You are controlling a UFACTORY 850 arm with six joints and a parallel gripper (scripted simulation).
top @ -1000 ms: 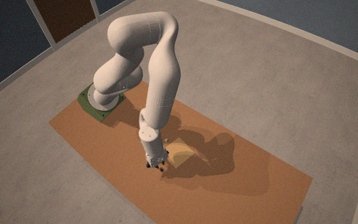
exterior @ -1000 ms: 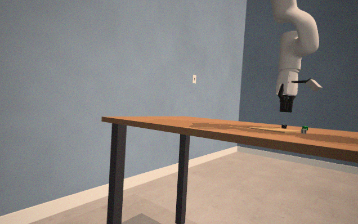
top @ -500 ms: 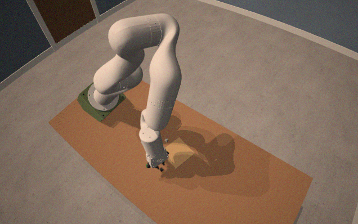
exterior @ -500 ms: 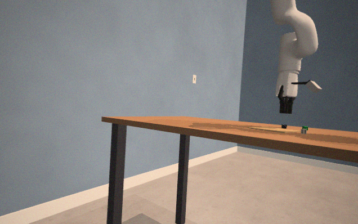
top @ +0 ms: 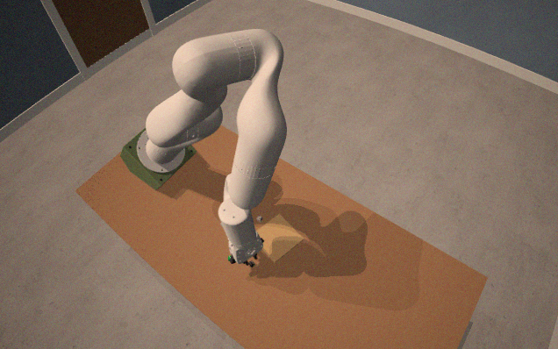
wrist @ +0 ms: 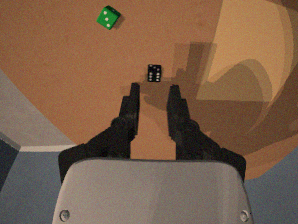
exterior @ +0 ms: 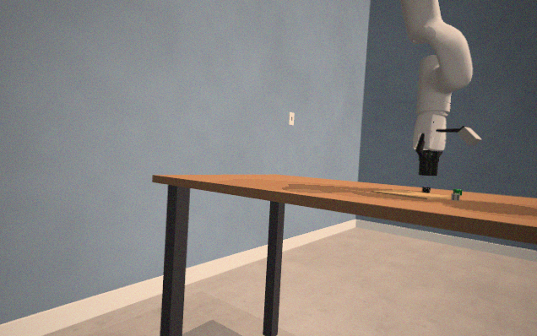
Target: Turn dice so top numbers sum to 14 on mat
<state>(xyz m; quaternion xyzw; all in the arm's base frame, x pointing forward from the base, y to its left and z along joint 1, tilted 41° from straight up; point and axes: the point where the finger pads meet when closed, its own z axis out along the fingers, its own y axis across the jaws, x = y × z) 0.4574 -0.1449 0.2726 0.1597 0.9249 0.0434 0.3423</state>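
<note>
The black die is 6 cm below my hand. Round my hand: white die 17 cm to the left, 8 cm behind, 6 cm below; green die 7 cm behind, 6 cm below, 2 cm to the right; mat 14 cm to the left, 7 cm below, 2 cm ahead.
</note>
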